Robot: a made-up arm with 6 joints. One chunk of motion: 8 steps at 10 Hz.
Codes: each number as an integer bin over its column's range. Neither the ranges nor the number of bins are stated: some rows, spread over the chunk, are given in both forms.
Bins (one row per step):
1: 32 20 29 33 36 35
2: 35 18 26 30 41 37
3: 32 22 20 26 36 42
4: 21 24 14 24 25 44
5: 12 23 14 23 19 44
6: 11 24 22 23 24 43
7: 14 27 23 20 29 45
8: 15 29 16 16 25 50
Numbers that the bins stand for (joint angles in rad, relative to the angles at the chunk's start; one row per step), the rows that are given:
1: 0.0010 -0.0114 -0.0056 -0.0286 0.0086 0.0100
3: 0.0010 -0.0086 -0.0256 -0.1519 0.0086 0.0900
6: -0.0390 -0.0057 -0.0211 -0.2048 -0.0143 0.1014
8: -0.0314 0.0014 -0.0344 -0.3281 -0.0124 0.1814
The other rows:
2: 0.0067 -0.0143 -0.0122 -0.0814 0.0181 0.0329
4: -0.0200 -0.0057 -0.0389 -0.1871 -0.0124 0.1129
5: -0.0371 -0.0071 -0.0389 -0.2048 -0.0238 0.1129
7: -0.0333 -0.0014 -0.0189 -0.2576 -0.0048 0.1243

